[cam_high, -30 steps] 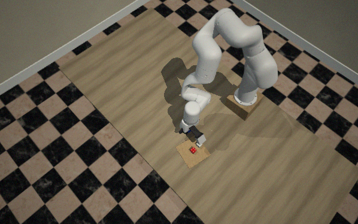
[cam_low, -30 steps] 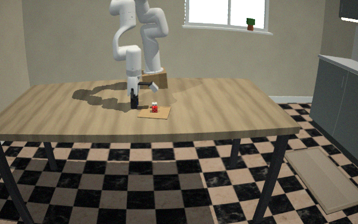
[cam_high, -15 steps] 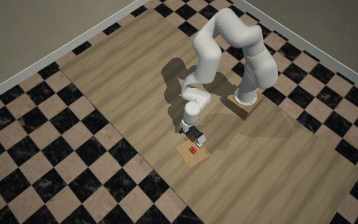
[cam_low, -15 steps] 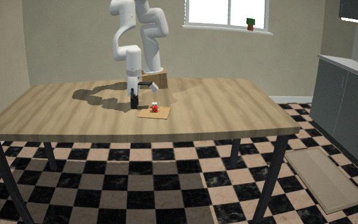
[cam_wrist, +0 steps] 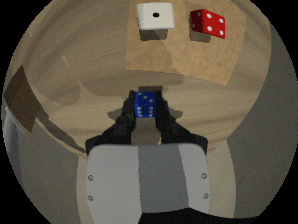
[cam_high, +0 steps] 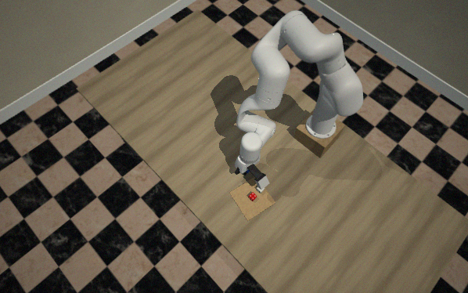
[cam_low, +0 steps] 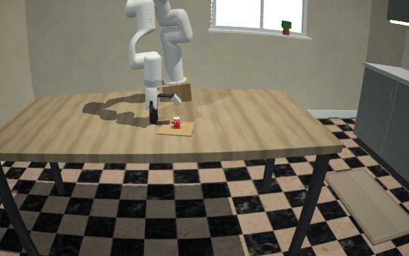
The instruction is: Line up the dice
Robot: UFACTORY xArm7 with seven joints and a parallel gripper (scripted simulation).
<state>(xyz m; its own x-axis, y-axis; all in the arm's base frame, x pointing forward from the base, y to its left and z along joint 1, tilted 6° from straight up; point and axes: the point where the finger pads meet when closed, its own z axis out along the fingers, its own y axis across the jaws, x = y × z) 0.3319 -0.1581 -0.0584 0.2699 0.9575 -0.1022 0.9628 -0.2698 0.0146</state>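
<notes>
My hand is 1 cm above the blue die. Round my hand: red die (8 cm ahead, 9 cm to the left, 1 cm below); then white die (3 cm ahead, 10 cm to the left, 1 cm below); then tan mat (8 cm ahead, 9 cm to the left, 2 cm below).
</notes>
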